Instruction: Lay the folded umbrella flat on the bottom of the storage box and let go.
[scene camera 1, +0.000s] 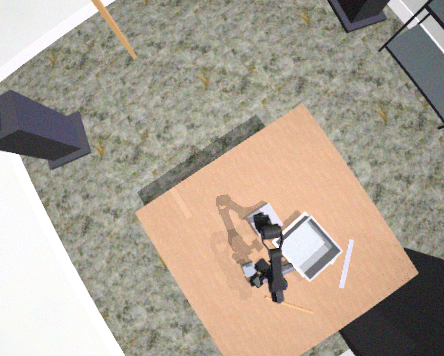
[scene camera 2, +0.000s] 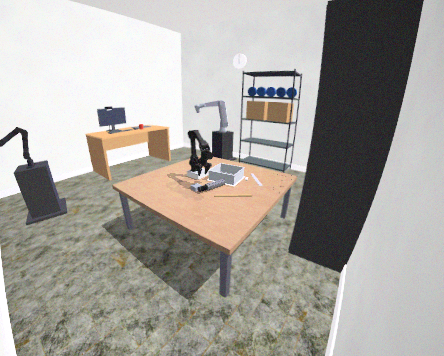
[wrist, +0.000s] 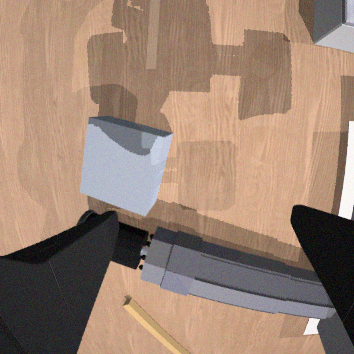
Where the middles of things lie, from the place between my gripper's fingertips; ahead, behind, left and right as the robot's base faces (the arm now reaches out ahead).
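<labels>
Relative to the grey-blue flat block (wrist: 123, 161), my hand is 20 mm short of it, 80 mm to the left of it and 80 mm above it. Storage box (scene camera 1: 308, 246), measured from my hand: 10 mm ahead, 290 mm to the left, 50 mm below.
</labels>
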